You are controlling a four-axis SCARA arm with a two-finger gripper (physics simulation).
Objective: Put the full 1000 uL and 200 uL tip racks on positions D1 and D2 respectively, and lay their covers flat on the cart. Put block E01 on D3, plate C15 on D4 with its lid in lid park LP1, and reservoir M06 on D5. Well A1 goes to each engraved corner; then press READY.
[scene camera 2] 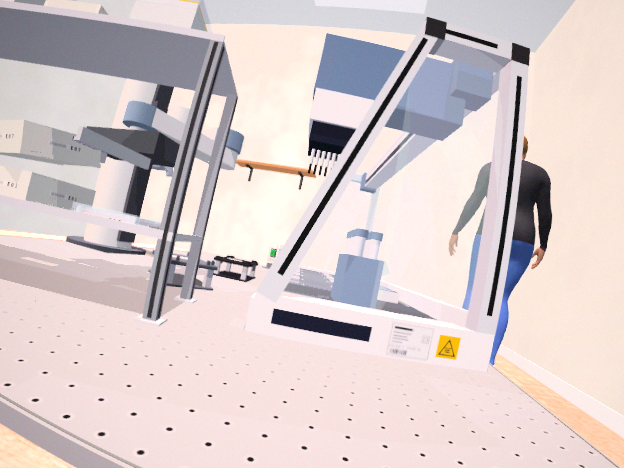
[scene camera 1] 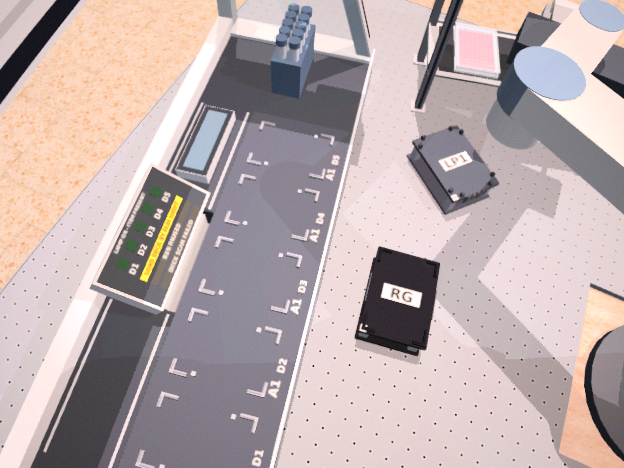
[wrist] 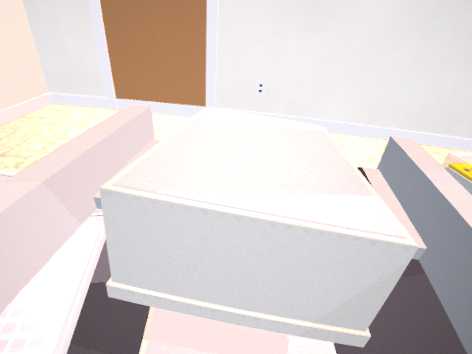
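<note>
My gripper [wrist: 263, 141] is shut on a white block, its fingers against both sides. The block [wrist: 240, 255] [scene camera 2: 22, 138] reads E07 in scene camera 2 and is held level above a lower block [scene camera 2: 15, 185] [wrist: 220, 332], with a gap between them. The lower block's label is too blurred to read surely. A pink-welled plate [scene camera 1: 476, 49] [wrist: 30, 320] sits beside them; its code does not show. The deck [scene camera 1: 241, 261] has engraved corners for D1 to D5, without labware in the visible ones. Lid park LP1 [scene camera 1: 448, 168] holds no lid. Tip racks are not identifiable.
Black stand RG [scene camera 1: 401, 294] [scene camera 2: 235, 261] stands by the deck's edge. A blue tube rack [scene camera 1: 289, 75] [scene camera 2: 356, 282] stands at the deck's far end. The display [scene camera 1: 151, 239] shows dark green lamps. Shelf posts [scene camera 2: 183, 176] rise near the held block, below an upper shelf.
</note>
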